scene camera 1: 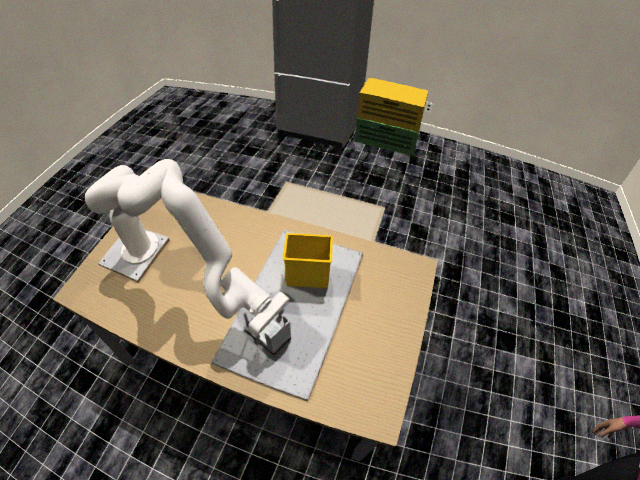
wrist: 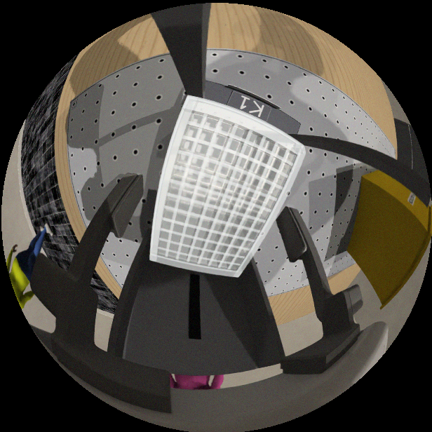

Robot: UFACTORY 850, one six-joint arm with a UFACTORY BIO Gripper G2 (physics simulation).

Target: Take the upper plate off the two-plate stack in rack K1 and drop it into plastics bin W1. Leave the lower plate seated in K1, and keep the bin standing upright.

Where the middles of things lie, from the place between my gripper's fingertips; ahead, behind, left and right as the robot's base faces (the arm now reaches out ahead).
Labels:
My gripper is now 320 mm to the right of the yellow bin W1 (scene camera 1: 307, 257) and 60 mm below it.

